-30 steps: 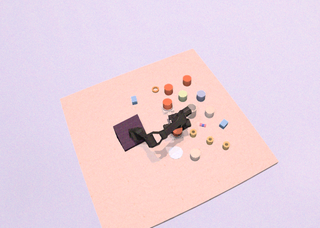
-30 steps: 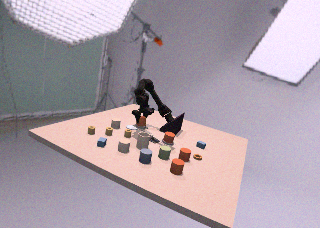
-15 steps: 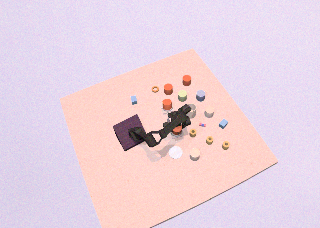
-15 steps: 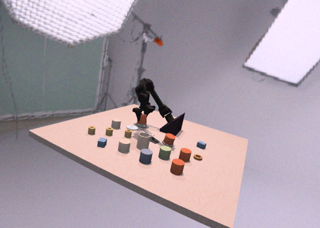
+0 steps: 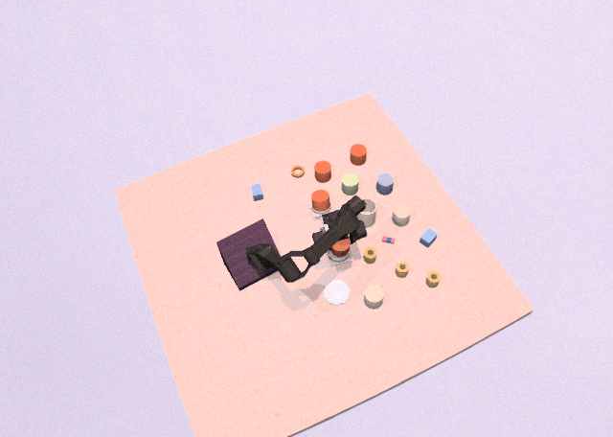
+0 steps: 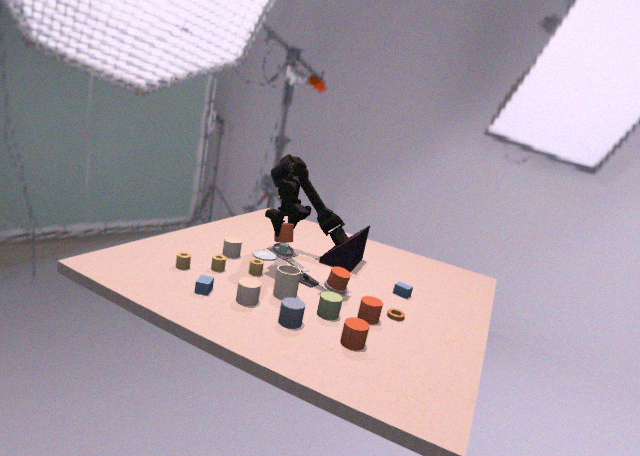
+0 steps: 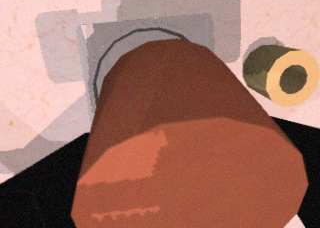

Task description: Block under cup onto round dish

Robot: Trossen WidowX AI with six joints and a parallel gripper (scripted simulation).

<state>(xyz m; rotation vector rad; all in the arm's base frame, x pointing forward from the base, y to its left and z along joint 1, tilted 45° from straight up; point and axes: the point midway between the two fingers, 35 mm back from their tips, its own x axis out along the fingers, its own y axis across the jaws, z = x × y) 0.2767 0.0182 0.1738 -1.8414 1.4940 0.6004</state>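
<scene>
My gripper tip is now 50 mm above the pale green block and 10 mm to the right of it. The rest, counted from my gripper tip: grey balance: 130 mm to the left, 90 mm below, 10 mm ahead; round dish: 130 mm below, 110 mm to the right, 60 mm behind.
</scene>
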